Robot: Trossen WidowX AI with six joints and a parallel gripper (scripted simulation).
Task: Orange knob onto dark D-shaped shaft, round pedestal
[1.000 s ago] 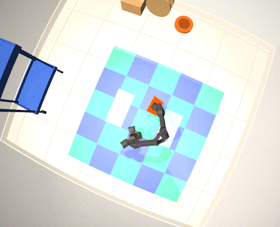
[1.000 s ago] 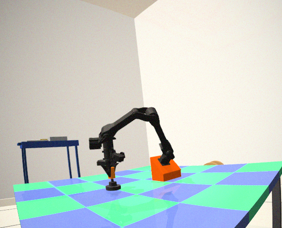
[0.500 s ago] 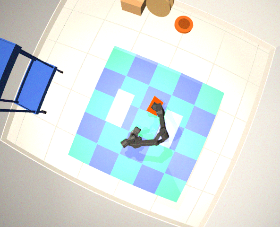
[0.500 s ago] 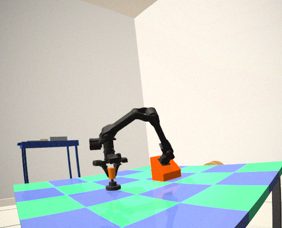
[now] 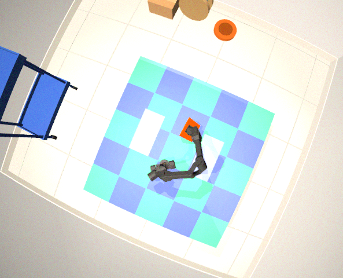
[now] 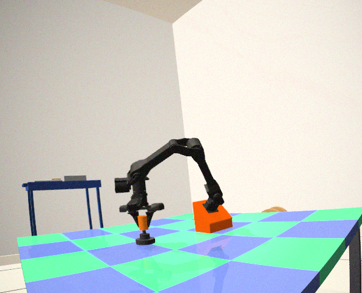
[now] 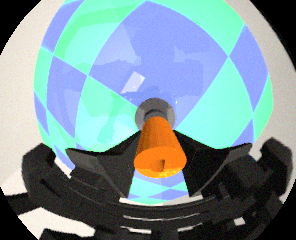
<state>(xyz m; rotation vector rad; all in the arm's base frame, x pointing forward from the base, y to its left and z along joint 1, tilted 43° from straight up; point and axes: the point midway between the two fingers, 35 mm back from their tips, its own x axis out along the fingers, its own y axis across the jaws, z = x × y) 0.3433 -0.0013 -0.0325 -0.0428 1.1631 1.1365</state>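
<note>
The orange knob lies 20 mm above my gripper tip. The rest, counted from my gripper tip: dark round pedestal: 40 mm below.
</note>
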